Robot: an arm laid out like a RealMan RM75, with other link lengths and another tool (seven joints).
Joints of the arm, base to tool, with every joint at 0 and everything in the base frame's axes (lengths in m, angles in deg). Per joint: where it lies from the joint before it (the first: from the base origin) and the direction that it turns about. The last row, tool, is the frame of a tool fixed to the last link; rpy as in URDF.
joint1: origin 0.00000 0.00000 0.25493 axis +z
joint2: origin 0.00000 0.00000 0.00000 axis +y
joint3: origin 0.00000 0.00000 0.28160 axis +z
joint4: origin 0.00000 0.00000 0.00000 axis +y
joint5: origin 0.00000 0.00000 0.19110 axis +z
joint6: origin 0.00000 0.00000 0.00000 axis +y
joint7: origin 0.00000 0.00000 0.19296 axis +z
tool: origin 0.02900 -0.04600 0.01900 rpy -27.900 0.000 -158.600
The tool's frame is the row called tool.
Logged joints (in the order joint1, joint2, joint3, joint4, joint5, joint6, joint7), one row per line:
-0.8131, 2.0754, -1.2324, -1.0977, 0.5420, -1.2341, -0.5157
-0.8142, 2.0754, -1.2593, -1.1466, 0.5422, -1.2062, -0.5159
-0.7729, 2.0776, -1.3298, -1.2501, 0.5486, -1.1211, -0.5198
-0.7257, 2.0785, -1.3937, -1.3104, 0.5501, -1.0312, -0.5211
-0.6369, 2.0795, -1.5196, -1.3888, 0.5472, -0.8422, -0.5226
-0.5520, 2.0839, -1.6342, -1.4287, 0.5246, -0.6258, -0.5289
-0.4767, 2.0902, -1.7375, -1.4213, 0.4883, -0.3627, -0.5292
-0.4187, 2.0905, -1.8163, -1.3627, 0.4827, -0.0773, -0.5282
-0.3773, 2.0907, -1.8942, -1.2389, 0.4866, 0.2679, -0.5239
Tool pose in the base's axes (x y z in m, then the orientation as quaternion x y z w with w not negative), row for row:
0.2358, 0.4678, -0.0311, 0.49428, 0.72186, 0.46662, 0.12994
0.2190, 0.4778, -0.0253, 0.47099, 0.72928, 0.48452, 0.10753
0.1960, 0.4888, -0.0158, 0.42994, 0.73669, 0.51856, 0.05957
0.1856, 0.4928, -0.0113, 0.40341, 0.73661, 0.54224, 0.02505
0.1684, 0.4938, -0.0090, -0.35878, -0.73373, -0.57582, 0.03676
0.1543, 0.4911, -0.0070, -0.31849, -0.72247, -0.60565, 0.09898
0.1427, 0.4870, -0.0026, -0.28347, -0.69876, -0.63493, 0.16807
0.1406, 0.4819, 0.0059, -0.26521, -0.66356, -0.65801, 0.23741
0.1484, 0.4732, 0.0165, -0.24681, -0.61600, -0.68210, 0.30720
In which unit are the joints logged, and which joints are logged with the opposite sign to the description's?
The joints are logged in radians. Opposite sign: joint1, joint6.
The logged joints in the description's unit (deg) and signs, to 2 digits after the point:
46.59, 118.91, -70.61, -62.89, 31.05, 70.71, -29.55
46.65, 118.91, -72.15, -65.70, 31.07, 69.11, -29.56
44.28, 119.04, -76.19, -71.63, 31.43, 64.23, -29.78
41.58, 119.09, -79.85, -75.08, 31.52, 59.08, -29.86
36.49, 119.15, -87.07, -79.57, 31.35, 48.25, -29.94
31.63, 119.40, -93.63, -81.86, 30.06, 35.86, -30.30
27.31, 119.76, -99.55, -81.43, 27.98, 20.78, -30.32
23.99, 119.78, -104.07, -78.08, 27.66, 4.43, -30.26
21.62, 119.79, -108.53, -70.98, 27.88, -15.35, -30.02

